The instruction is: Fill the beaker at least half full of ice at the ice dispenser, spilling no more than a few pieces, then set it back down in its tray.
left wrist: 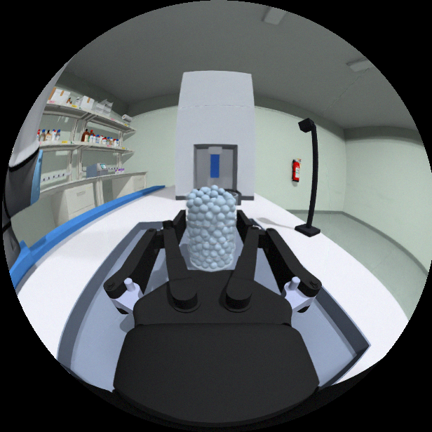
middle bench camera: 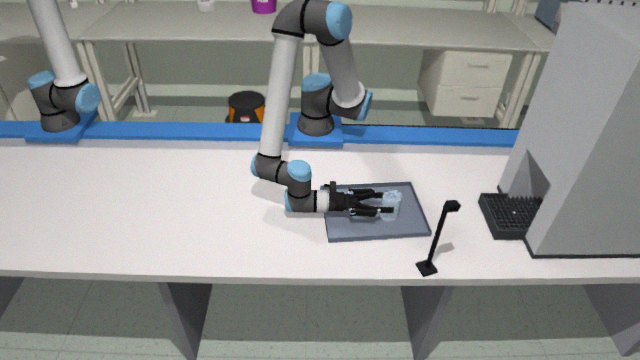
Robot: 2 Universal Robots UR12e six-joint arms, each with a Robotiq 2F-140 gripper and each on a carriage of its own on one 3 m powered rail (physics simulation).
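Observation:
The beaker (middle bench camera: 391, 206) (left wrist: 211, 235) is upright and filled to its rim with pale blue ice pieces, heaped slightly at the top. My left gripper (middle bench camera: 386, 202) (left wrist: 210, 217) is level and shut on the beaker, one finger on each side. The beaker is over the inside of the grey-blue tray (middle bench camera: 375, 238) (left wrist: 90, 345); whether its base touches the tray I cannot tell. The ice dispenser (middle bench camera: 590, 150) (left wrist: 216, 90) stands to the right in the bench view and straight ahead in the wrist view. My right gripper does not show.
A black stand (middle bench camera: 437, 235) (left wrist: 314, 175) rises from the bench between tray and dispenser, toward the front edge. The dispenser's black grate (middle bench camera: 505, 220) has a small pale speck on it. The blue rail (middle bench camera: 190, 131) (left wrist: 85, 214) runs behind the bench; the other arm (middle bench camera: 60, 55) stands far left.

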